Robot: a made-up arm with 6 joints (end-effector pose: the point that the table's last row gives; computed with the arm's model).
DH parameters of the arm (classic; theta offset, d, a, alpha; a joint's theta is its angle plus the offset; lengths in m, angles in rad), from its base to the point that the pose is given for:
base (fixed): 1.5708 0.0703 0 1.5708
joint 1: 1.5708 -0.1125 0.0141 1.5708
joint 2: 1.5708 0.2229 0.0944 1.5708
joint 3: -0.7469 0 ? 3.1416
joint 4: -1.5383 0 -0.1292 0
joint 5: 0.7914 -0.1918 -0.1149 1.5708
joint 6: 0 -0.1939 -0.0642 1.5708
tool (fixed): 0 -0.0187 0 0
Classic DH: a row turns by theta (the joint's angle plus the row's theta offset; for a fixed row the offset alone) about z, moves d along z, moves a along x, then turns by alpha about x.
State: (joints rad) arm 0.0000 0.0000 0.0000 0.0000 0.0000 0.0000
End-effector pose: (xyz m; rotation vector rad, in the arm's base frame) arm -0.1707 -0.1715 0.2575 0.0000 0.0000 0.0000
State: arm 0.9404 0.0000 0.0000 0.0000 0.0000 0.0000
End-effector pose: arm -0.1707 -0.2523 0.0421 0.9404 0.0000 0.0000
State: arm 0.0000 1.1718 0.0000 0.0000 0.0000 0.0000
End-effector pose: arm 0.0244 -0.1715 0.2053 0.0000 1.1718 0.0000
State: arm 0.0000 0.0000 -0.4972 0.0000 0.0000 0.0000
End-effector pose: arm -0.3403 -0.0510 0.2575 0.0000 0.0000 -0.4972
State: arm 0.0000 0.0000 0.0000 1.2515 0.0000 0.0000
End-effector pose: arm -0.2569 0.2808 0.2575 0.0000 0.0000 -1.2515
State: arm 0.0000 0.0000 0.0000 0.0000 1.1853 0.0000
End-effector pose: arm -0.2386 0.1154 0.2575 0.0000 0.0000 -1.1853
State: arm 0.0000 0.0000 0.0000 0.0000 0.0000 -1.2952
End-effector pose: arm -0.1059 -0.1715 0.2093 0.0000 -1.2952 0.0000
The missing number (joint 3, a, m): 0.1599
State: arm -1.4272 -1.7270 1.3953 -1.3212 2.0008 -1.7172
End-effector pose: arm -0.3048 0.4120 -0.0341 -0.2681 1.3853 -2.5627
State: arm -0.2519 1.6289 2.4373 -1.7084 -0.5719 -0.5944
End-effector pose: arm 0.0362 0.6816 0.0538 -1.6807 0.7359 -0.8447
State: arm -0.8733 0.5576 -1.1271 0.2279 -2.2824 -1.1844
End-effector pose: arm -0.0296 0.0366 0.1981 -0.1025 -0.2635 0.7773
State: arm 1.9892 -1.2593 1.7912 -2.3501 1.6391 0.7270
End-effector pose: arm -0.1989 -0.6437 0.3731 -0.3796 -1.0170 0.4518
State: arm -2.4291 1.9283 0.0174 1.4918 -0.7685 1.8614
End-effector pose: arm 0.1646 -0.0833 -0.0238 -0.8088 0.0397 2.7961
